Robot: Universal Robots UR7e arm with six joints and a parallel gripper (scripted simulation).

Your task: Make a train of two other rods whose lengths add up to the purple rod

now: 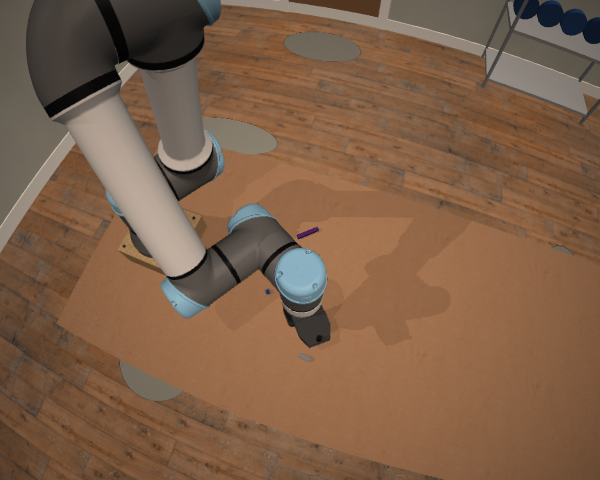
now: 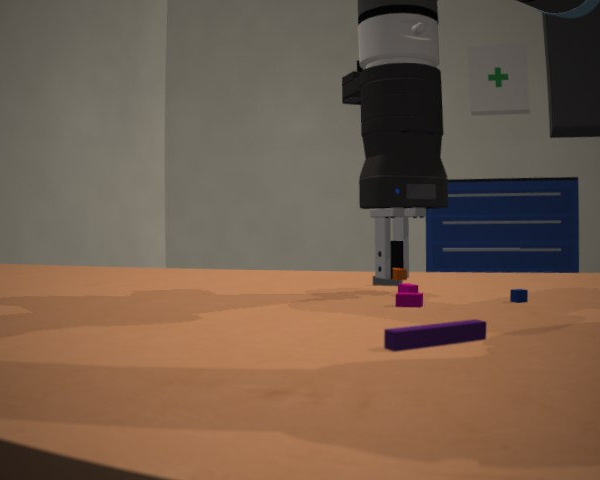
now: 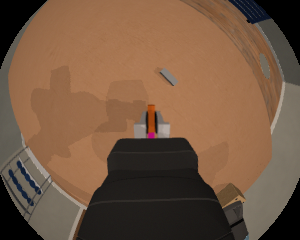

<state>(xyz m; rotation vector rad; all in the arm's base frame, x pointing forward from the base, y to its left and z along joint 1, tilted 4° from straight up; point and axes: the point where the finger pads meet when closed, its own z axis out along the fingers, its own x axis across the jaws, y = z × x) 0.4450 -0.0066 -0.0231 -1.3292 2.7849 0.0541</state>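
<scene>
Right now my hand is 10 mm above the orange rod. Round my hand: grey rod (60 mm to the right, 30 mm below, 30 mm ahead); then purple rod (220 mm to the left, 120 mm behind, 30 mm below); then blue rod (130 mm behind, 30 mm to the left, 30 mm below).
</scene>
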